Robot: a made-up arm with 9 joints. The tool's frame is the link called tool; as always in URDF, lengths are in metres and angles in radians. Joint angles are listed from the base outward.
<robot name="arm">
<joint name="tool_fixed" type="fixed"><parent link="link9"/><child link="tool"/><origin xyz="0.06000 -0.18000 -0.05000" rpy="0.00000 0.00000 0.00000"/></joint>
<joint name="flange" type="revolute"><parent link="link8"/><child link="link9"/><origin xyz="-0.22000 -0.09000 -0.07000" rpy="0.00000 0.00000 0.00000"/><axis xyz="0 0 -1"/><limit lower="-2.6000" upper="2.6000"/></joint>
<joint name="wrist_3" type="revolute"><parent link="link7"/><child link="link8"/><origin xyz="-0.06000 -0.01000 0.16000" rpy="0.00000 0.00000 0.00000"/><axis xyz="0 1 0"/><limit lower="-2.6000" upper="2.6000"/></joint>
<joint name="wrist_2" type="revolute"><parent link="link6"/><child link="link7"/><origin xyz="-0.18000 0.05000 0.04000" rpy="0.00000 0.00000 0.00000"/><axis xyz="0 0 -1"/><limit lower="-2.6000" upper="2.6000"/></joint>
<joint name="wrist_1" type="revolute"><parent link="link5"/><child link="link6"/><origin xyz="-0.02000 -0.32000 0.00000" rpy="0.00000 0.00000 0.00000"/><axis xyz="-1 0 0"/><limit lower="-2.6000" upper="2.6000"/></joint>
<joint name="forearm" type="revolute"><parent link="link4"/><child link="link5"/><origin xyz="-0.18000 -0.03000 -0.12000" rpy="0.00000 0.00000 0.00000"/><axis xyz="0 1 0"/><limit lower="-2.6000" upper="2.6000"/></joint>
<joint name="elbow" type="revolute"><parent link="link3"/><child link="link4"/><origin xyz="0.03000 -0.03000 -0.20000" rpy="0.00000 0.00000 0.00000"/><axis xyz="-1 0 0"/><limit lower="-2.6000" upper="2.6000"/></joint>
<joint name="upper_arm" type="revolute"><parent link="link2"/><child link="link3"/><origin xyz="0.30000 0.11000 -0.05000" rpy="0.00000 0.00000 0.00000"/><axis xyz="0 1 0"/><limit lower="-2.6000" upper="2.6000"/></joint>
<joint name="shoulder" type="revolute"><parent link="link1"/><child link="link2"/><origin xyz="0.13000 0.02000 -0.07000" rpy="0.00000 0.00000 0.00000"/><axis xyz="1 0 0"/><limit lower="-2.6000" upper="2.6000"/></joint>
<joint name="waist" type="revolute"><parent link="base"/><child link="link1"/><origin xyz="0.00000 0.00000 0.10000" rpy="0.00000 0.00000 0.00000"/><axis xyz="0 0 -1"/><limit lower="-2.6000" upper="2.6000"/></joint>
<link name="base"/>
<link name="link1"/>
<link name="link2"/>
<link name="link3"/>
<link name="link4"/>
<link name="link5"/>
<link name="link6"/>
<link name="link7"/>
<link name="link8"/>
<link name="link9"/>
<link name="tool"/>
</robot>
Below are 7 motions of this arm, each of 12 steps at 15 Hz.
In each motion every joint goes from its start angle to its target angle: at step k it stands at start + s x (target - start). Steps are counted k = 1, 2, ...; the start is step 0. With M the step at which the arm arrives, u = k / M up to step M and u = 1 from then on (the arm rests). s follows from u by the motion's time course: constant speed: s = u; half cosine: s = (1 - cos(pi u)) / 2; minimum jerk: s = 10 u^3 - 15 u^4 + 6 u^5.
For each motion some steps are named. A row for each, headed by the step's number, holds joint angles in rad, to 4 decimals.
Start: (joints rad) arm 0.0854 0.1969 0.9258 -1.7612 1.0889 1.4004 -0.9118 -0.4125 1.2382
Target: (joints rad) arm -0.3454 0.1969 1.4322 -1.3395 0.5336 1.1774 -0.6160 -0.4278 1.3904
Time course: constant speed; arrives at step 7
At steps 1, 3, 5, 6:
1: 0.0239 0.1969 0.9981 -1.7010 1.0096 1.3685 -0.8695 -0.4147 1.2599
3: -0.0992 0.1969 1.1428 -1.5805 0.8509 1.3048 -0.7850 -0.4191 1.3034
5: -0.2223 0.1969 1.2875 -1.4600 0.6923 1.2411 -0.7005 -0.4234 1.3469
6: -0.2839 0.1969 1.3599 -1.3997 0.6129 1.2093 -0.6583 -0.4256 1.3687

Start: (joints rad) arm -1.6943 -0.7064 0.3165 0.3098 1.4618 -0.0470 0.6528 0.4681 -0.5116
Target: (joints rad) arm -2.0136 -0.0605 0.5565 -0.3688 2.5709 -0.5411 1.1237 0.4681 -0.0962
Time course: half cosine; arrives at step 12
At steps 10, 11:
10: -1.9922 -0.1038 0.5404 -0.3233 2.4966 -0.5080 1.0922 0.4681 -0.1240
11: -2.0082 -0.0715 0.5524 -0.3572 2.5520 -0.5327 1.1157 0.4681 -0.1033

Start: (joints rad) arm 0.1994 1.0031 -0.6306 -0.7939 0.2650 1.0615 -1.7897 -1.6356 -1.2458
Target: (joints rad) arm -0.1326 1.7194 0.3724 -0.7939 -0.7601 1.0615 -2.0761 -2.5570 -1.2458
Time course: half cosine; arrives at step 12
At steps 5, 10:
5: 0.0764 1.2686 -0.2589 -0.7939 -0.1149 1.0615 -1.8958 -1.9771 -1.2458
10: -0.1104 1.6714 0.3052 -0.7939 -0.6914 1.0615 -2.0569 -2.4953 -1.2458

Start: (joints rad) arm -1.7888 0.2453 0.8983 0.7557 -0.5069 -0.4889 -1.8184 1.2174 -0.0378
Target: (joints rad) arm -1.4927 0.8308 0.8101 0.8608 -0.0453 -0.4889 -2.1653 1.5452 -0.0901
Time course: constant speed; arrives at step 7
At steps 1, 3, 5, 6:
1: -1.7465 0.3289 0.8857 0.7707 -0.4410 -0.4889 -1.8680 1.2642 -0.0453
3: -1.6619 0.4962 0.8605 0.8007 -0.3091 -0.4889 -1.9671 1.3579 -0.0602
5: -1.5773 0.6635 0.8353 0.8308 -0.1772 -0.4889 -2.0662 1.4515 -0.0752
6: -1.5350 0.7472 0.8227 0.8458 -0.1112 -0.4889 -2.1157 1.4984 -0.0826

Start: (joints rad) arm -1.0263 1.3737 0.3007 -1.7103 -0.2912 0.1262 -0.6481 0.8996 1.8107
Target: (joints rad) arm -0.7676 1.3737 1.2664 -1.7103 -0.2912 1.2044 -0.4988 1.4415 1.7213
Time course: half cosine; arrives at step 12
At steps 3, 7, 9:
3: -0.9884 1.3737 0.4421 -1.7103 -0.2912 0.2841 -0.6262 0.9790 1.7976
7: -0.8635 1.3737 0.9085 -1.7103 -0.2912 0.8048 -0.5541 1.2407 1.7544
9: -0.8055 1.3737 1.1250 -1.7103 -0.2912 1.0465 -0.5207 1.3621 1.7344

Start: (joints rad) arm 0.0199 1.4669 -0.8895 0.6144 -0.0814 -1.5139 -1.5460 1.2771 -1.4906
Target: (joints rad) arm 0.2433 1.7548 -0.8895 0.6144 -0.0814 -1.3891 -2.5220 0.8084 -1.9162
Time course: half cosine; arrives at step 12
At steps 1, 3, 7, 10, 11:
1: 0.0237 1.4718 -0.8895 0.6144 -0.0814 -1.5118 -1.5626 1.2691 -1.4979
3: 0.0526 1.5091 -0.8895 0.6144 -0.0814 -1.4956 -1.6889 1.2085 -1.5529
7: 0.1605 1.6481 -0.8895 0.6144 -0.0814 -1.4353 -2.1603 0.9821 -1.7585
10: 0.2283 1.7355 -0.8895 0.6144 -0.0814 -1.3975 -2.4566 0.8398 -1.8877
11: 0.2395 1.7499 -0.8895 0.6144 -0.0814 -1.3912 -2.5054 0.8164 -1.9089

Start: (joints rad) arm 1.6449 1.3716 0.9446 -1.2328 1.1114 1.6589 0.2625 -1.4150 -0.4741
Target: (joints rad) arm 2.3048 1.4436 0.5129 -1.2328 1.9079 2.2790 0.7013 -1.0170 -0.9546
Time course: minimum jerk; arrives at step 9
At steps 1, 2, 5, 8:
1: 1.6525 1.3724 0.9396 -1.2328 1.1206 1.6661 0.2676 -1.4104 -0.4796
2: 1.6953 1.3771 0.9116 -1.2328 1.1723 1.7063 0.2960 -1.3846 -0.5108
5: 2.0430 1.4150 0.6841 -1.2328 1.5919 2.0330 0.5272 -1.1749 -0.7640
8: 2.2972 1.4428 0.5179 -1.2328 1.8987 2.2718 0.6962 -1.0216 -0.9491

